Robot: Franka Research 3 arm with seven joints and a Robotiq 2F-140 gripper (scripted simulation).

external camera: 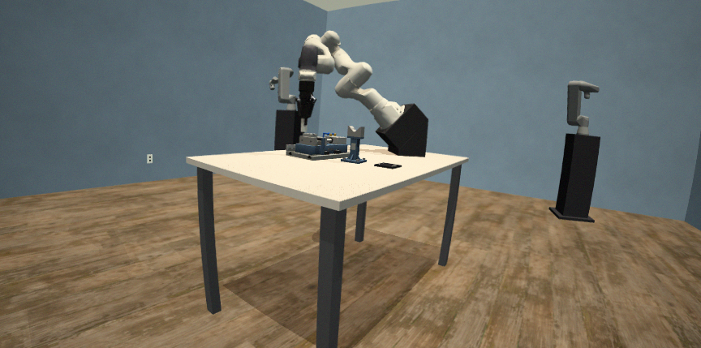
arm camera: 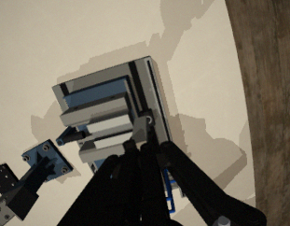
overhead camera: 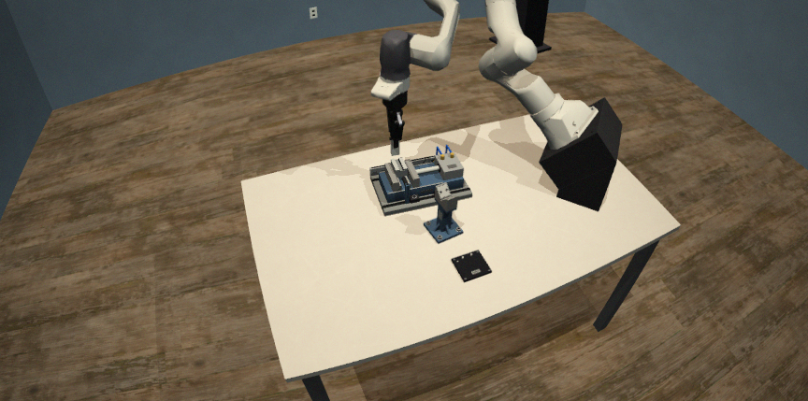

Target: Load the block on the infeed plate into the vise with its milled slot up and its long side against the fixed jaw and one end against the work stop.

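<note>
Now: the part 5 cm below my hand, 4 cm to the left of it and 1 cm ahead of it. Also, from my hand: black infeed plate: 44 cm to the left, 14 cm below, 3 cm ahead; then vise: 11 cm below, 8 cm to the left, 5 cm behind; then air cylinder: 14 cm behind, 11 cm to the left, 7 cm below.
</note>
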